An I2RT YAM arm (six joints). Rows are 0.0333 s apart.
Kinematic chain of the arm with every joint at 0, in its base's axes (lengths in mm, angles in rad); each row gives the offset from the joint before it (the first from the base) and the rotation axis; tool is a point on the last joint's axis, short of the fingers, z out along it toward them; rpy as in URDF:
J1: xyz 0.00 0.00 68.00 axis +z
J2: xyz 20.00 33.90 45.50 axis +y
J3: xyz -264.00 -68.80 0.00 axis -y
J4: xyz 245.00 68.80 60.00 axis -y
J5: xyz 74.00 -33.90 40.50 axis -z
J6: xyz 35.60 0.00 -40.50 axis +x
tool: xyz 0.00 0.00 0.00 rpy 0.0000 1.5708 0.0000
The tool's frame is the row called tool.
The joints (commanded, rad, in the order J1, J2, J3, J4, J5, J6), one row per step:
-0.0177 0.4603 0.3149 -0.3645 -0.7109 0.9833
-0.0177 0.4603 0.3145 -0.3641 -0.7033 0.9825
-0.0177 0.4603 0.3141 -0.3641 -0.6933 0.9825
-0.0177 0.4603 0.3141 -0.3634 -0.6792 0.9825
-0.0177 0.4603 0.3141 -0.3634 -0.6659 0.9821
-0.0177 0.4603 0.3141 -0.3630 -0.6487 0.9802
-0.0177 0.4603 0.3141 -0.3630 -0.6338 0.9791
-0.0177 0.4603 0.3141 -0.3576 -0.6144 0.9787
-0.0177 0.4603 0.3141 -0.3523 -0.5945 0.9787
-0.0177 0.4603 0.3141 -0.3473 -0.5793 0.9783
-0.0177 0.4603 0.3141 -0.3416 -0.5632 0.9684
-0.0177 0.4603 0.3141 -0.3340 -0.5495 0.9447
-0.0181 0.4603 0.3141 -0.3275 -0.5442 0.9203
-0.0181 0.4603 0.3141 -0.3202 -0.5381 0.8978
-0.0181 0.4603 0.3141 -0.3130 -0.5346 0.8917
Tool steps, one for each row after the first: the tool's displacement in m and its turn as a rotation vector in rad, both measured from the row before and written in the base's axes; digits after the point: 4 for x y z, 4 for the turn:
0.0002 -0.0002 -0.0002 -0.0042 -0.0004 -0.0063
0.0002 -0.0003 -0.0002 -0.0049 0.0005 -0.0087
0.0003 -0.0004 -0.0001 -0.0069 -0.0006 -0.0123
0.0003 -0.0004 -0.0001 -0.0068 -0.0001 -0.0115
0.0003 -0.0005 -0.0001 -0.0097 -0.0014 -0.0143
0.0003 -0.0004 -0.0002 -0.0080 -0.0005 -0.0126
0.0006 -0.0006 0.0003 -0.0098 -0.0055 -0.0168
0.0006 -0.0006 0.0003 -0.0097 -0.0051 -0.0175
0.0005 -0.0005 0.0003 -0.0076 -0.0051 -0.0132
0.0005 -0.0005 0.0004 -0.0151 -0.0108 -0.0103
0.0006 -0.0004 0.0006 -0.0245 -0.0197 -0.0028
0.0004 -0.0002 0.0006 -0.0213 -0.0188 0.0045
0.0004 -0.0002 0.0006 -0.0203 -0.0185 0.0033
0.0004 -0.0001 0.0006 -0.0064 -0.0102 -0.0008

